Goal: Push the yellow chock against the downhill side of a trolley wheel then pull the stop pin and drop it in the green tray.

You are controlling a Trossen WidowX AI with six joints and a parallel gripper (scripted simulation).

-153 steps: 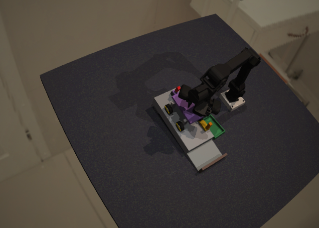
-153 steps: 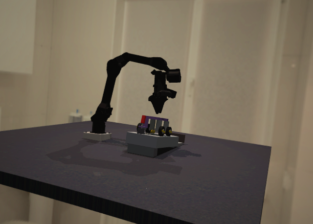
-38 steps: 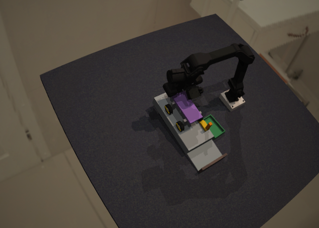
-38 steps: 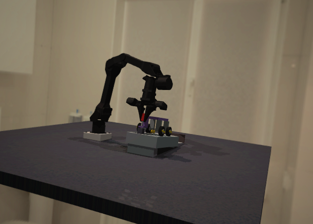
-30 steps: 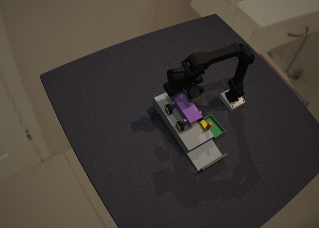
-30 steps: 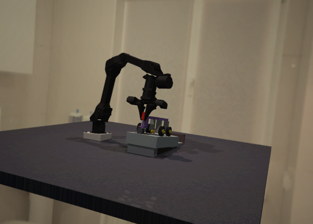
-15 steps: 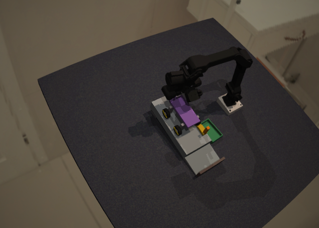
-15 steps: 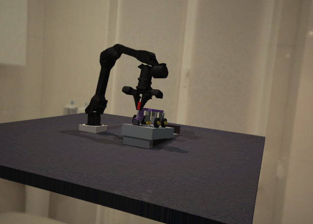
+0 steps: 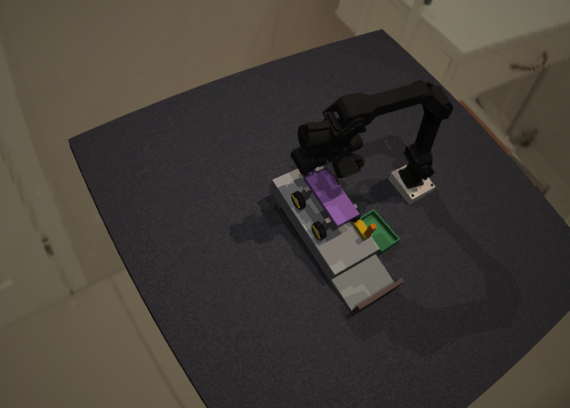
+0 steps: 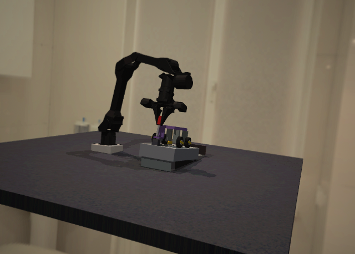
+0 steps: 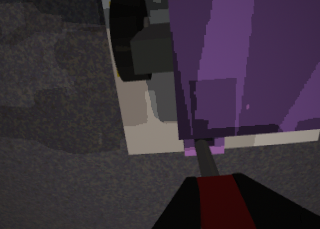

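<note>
My gripper tip is 140 mm past the green tray, 170 mm to the right of it and 170 mm above it. The rest, counted from my gripper tip: grey ramp 100 mm to the left, 120 mm below; purple trolley 100 mm to the left, 50 mm below; red-headed stop pin right at my gripper tip.
</note>
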